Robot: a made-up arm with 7 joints.
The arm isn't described. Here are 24 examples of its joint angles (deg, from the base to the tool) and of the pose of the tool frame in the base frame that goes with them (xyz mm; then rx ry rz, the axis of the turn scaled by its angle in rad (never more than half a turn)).
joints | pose
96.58 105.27 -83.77 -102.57 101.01 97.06 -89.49 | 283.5 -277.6 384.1 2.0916 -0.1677 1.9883
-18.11 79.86 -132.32 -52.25 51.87 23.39 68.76 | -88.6 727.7 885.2 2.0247 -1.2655 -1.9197
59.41 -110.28 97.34 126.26 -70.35 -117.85 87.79 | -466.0 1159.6 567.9 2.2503 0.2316 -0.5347
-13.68 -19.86 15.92 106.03 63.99 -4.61 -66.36 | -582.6 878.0 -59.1 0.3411 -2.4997 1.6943
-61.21 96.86 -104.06 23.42 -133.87 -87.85 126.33 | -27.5 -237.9 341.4 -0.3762 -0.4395 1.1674
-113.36 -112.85 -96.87 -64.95 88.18 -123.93 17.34 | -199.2 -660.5 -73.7 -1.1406 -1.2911 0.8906
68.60 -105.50 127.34 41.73 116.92 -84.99 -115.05 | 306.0 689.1 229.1 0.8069 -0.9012 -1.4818
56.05 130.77 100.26 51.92 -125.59 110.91 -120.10 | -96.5 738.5 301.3 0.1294 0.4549 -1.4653
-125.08 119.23 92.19 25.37 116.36 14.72 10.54 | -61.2 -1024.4 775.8 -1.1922 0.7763 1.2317
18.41 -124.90 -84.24 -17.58 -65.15 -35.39 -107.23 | 14.7 7.8 460.7 2.6956 0.0783 1.4235
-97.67 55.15 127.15 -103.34 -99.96 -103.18 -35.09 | -8.8 -1099.6 642.8 1.1864 2.0607 1.1059
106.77 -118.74 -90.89 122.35 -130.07 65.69 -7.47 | 808.5 289.5 550.3 -0.1761 2.0136 -0.9363
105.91 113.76 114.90 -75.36 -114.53 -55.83 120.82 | 701.2 361.7 537.7 -1.0142 -0.1658 1.0055
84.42 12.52 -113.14 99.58 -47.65 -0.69 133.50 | -221.5 -22.9 144.0 1.2975 1.1988 -0.5070
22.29 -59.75 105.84 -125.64 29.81 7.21 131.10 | -983.6 886.9 554.9 -1.0642 -0.0123 -1.3212
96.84 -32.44 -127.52 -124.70 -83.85 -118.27 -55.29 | -80.7 -76.6 -81.5 2.4081 -0.1224 1.9644
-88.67 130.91 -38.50 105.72 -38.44 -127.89 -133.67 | 151.6 -114.2 84.0 -2.1882 -0.5866 1.7227
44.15 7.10 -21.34 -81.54 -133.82 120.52 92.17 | -89.9 525.2 185.1 0.3041 -0.1083 -0.3887
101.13 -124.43 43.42 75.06 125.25 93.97 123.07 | 497.8 793.1 271.4 1.4758 0.4543 2.3207
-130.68 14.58 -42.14 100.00 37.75 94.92 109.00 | -834.6 -604.3 -43.6 -2.4701 -1.3454 -0.4561
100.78 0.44 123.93 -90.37 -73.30 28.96 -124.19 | 480.1 622.5 476.0 -0.3376 -1.3030 -2.1389
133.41 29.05 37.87 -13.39 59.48 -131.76 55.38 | 955.9 -460.7 522.1 1.5340 2.1297 -0.3174
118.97 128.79 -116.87 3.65 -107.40 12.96 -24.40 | 0.9 10.2 -4.8 0.6628 -1.0157 0.6857
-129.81 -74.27 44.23 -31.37 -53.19 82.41 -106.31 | 47.2 -687.6 506.1 -1.0974 1.6520 -0.8661
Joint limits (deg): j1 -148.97..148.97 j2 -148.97..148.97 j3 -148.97..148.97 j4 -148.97..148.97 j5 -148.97..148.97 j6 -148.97..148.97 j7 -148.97..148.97
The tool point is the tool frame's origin. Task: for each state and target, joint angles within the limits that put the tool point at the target. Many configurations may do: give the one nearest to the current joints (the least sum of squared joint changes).
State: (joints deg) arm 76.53 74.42 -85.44 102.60 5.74 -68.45 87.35
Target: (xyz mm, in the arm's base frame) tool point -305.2 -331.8 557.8
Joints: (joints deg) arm 102.15 93.11 -101.33 127.60 -8.99 -49.91 64.44
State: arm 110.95 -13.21 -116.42 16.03 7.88 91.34 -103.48
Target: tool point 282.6 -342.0 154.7
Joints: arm 135.77 -22.47 -93.58 8.57 20.11 80.49 -104.73
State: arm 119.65 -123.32 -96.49 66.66 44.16 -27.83 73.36
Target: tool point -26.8 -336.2 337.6
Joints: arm 104.69 -135.83 -126.30 35.54 54.81 -42.09 86.99
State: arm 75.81 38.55 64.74 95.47 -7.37 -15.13 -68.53
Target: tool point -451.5 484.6 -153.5
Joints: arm 56.83 77.30 54.18 96.15 -9.51 -6.80 -77.18
